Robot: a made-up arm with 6 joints. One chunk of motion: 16 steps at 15 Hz.
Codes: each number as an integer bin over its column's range. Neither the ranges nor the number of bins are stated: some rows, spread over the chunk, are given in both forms.
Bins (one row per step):
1: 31 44 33 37 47 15
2: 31 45 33 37 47 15
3: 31 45 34 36 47 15
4: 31 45 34 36 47 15
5: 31 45 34 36 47 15
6: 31 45 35 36 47 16
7: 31 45 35 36 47 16
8: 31 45 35 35 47 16
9: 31 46 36 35 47 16
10: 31 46 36 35 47 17
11: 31 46 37 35 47 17
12: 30 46 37 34 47 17
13: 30 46 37 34 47 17
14: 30 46 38 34 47 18
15: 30 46 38 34 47 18
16: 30 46 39 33 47 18
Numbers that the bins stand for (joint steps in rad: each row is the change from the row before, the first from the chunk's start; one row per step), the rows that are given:
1: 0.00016 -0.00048 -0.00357 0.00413 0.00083 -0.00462
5: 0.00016 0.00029 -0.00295 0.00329 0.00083 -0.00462
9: 0.00016 0.00105 -0.00171 0.00244 0.00083 -0.00379
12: -0.00052 0.00105 -0.00110 0.00160 0.00083 -0.00297
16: -0.00052 0.00105 0.00014 0.00076 0.00083 -0.00214
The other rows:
2: 0.00016 0.00029 -0.00357 0.00413 0.00083 -0.00462
3: 0.00016 0.00029 -0.00295 0.00329 0.00083 -0.00462
4: 0.00016 0.00029 -0.00295 0.00329 0.00083 -0.00462
6: 0.00016 0.00029 -0.00233 0.00329 0.00083 -0.00379
7: 0.00016 0.00029 -0.00233 0.00329 0.00083 -0.00379
8: 0.00016 0.00029 -0.00233 0.00244 0.00083 -0.00379
10: 0.00016 0.00105 -0.00171 0.00244 0.00083 -0.00297
11: 0.00016 0.00105 -0.00110 0.00244 0.00083 -0.00297
13: -0.00052 0.00105 -0.00110 0.00160 0.00083 -0.00297
14: -0.00052 0.00105 -0.00048 0.00160 0.00083 -0.00214
15: -0.00052 0.00105 -0.00048 0.00160 0.00083 -0.00214

